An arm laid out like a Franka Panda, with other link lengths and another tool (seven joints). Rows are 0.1 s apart.
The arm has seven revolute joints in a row. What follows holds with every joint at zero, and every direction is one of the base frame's.
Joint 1 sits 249.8 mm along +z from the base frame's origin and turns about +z.
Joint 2 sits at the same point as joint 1 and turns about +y.
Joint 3 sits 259.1 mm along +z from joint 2 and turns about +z.
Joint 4 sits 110.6 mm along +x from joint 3 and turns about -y.
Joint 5 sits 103.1 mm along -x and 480 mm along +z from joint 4 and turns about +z.
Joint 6 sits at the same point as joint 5 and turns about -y.
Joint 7 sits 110.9 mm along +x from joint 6 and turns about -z.
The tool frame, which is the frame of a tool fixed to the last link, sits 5 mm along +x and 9 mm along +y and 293.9 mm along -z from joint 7; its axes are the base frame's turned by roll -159, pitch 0 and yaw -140.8 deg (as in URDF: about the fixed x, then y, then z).
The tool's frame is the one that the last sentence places.
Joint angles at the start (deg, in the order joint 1, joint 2, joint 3, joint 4, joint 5, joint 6, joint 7):
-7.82 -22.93 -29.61 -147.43 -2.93 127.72 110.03
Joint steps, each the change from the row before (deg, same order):
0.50 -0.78 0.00 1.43 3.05 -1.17 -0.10
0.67 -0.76 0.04 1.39 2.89 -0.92 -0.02
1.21 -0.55 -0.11 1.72 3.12 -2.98 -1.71
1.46 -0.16 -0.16 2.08 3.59 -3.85 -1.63
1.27 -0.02 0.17 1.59 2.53 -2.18 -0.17
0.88 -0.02 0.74 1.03 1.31 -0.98 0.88
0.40 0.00 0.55 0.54 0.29 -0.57 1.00
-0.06 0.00 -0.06 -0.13 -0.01 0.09 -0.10
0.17 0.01 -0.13 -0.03 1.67 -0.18 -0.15
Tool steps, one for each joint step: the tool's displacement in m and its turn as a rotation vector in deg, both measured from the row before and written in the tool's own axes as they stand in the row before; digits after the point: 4 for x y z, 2 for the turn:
0.0115 0.0061 -0.0213 -1.72 2.60 0.25
0.0144 0.0073 -0.0212 -1.82 2.40 -0.04
0.0235 0.0024 -0.0147 0.03 2.55 -2.32
0.0292 0.0016 -0.0116 0.72 3.19 -2.64
0.0253 0.0049 -0.0092 0.13 2.15 -1.47
0.0209 0.0058 -0.0059 0.02 0.90 -0.60
0.0106 0.0023 -0.0023 0.24 0.23 0.07
-0.0013 -0.0004 0.0009 0.00 0.02 0.03
0.0067 0.0015 0.0008 -0.31 1.63 -0.06

